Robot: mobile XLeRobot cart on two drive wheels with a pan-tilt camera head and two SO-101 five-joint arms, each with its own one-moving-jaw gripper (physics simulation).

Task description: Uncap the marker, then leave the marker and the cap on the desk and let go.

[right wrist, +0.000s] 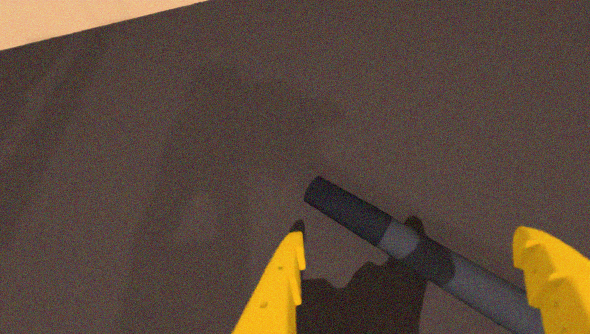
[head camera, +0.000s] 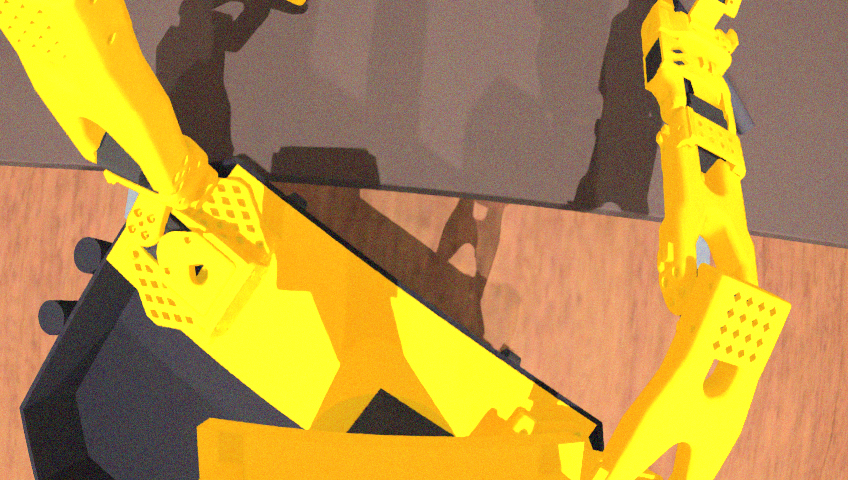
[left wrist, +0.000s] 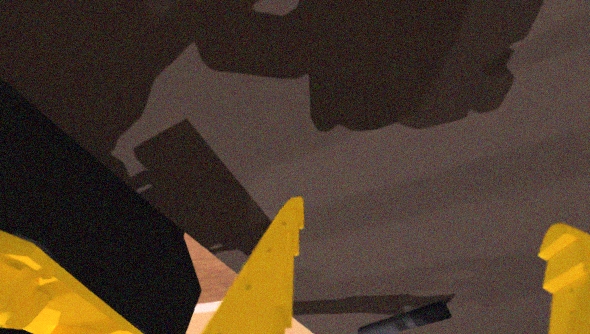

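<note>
The marker lies on the dark desk, its grey body joined to the dark cap. In the right wrist view it slants across the gap between the jaws, with the cap end beyond the tips. My right gripper is open above it, and neither jaw presses on it. In the head view the arm hides most of the marker. In the left wrist view the marker and its dark cap show at the lower edge. My left gripper is open and empty, away from the marker.
The desk's near edge crosses the head view, with wooden floor below it. The black and yellow cart body fills the lower left. Both yellow arms reach over the desk and cast dark shadows on it.
</note>
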